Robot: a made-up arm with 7 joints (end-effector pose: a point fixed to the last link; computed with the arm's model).
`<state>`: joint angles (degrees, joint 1 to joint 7).
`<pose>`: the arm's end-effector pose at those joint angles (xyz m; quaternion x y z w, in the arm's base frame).
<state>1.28 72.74 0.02 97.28 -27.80 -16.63 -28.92</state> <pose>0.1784 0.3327 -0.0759 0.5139 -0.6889 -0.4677 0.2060</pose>
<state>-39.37 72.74 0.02 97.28 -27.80 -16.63 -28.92</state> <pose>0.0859 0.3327 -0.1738 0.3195 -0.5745 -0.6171 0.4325</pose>
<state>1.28 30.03 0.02 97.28 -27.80 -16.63 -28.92</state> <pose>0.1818 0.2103 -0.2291 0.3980 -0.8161 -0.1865 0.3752</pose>
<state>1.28 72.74 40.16 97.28 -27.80 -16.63 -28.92</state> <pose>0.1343 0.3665 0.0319 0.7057 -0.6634 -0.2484 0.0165</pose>
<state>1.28 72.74 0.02 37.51 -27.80 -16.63 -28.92</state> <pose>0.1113 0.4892 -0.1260 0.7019 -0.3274 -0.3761 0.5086</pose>
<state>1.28 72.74 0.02 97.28 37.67 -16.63 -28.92</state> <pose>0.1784 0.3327 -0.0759 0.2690 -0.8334 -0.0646 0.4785</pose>
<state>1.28 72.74 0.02 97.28 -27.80 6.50 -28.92</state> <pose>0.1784 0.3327 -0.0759 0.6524 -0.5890 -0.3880 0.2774</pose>
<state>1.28 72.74 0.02 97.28 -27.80 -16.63 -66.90</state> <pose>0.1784 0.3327 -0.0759 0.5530 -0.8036 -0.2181 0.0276</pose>
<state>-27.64 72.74 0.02 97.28 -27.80 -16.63 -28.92</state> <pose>0.1195 0.3327 -0.1527 0.3809 -0.6157 -0.5813 0.3715</pose>
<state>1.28 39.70 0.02 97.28 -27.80 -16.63 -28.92</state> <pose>0.1812 0.2476 -0.2032 0.4298 -0.7967 -0.2539 0.3407</pose>
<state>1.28 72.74 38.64 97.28 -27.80 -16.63 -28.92</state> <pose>0.1374 0.3654 0.0285 0.6999 -0.6659 -0.2574 0.0239</pose>
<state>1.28 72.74 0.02 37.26 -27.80 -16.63 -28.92</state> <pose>0.1107 0.4896 -0.1262 0.7024 -0.3257 -0.3754 0.5096</pose>
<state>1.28 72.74 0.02 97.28 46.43 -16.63 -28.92</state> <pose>0.1784 0.3327 -0.0759 0.2275 -0.8326 -0.0060 0.5049</pose>
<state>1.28 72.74 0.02 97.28 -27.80 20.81 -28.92</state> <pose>0.1784 0.3327 -0.0759 0.7251 -0.5148 -0.3306 0.3161</pose>
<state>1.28 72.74 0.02 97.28 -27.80 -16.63 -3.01</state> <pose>0.1784 0.3327 -0.0759 0.4547 -0.5665 -0.6103 0.3160</pose>
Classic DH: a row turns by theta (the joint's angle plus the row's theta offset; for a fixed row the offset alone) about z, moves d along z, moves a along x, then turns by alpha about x. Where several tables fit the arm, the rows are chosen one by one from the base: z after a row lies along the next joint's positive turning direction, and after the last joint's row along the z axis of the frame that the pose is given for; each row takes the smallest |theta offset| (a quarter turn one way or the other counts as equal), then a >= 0, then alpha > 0; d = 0 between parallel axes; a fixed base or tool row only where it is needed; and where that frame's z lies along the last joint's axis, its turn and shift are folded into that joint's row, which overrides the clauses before.
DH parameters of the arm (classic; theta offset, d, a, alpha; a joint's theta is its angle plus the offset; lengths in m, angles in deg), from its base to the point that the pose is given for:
base (fixed): 0 0 0 90
joint 1: 90 -0.0755 0 90
joint 2: 90 0 0 90
joint 3: 90 -0.2919 0 90
joint 4: 0 0 0 -90
joint 5: 0 -0.1781 0 -90
joint 6: -90 0 0 90
joint 7: 90 0 0 90
tool (fixed): -90 0 0 0

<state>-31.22 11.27 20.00 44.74 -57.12 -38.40 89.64</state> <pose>-0.1076 0.1993 -0.4048 -0.5284 0.0892 -0.5436 0.6461</pose>
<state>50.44 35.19 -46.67 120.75 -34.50 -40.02 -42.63</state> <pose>0.2429 0.1003 -0.0644 0.0170 0.9366 0.2391 0.2556</pose>
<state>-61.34 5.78 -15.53 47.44 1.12 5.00 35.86</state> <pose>-0.3025 0.0821 -0.3094 -0.3714 0.1965 -0.0551 0.9058</pose>
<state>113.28 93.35 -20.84 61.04 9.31 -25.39 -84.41</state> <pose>-0.0270 0.4562 0.1469 -0.4884 0.4985 -0.5469 0.4624</pose>
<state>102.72 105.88 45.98 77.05 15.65 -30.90 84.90</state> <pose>-0.2322 0.3605 0.0712 0.8323 -0.5055 -0.2197 0.0583</pose>
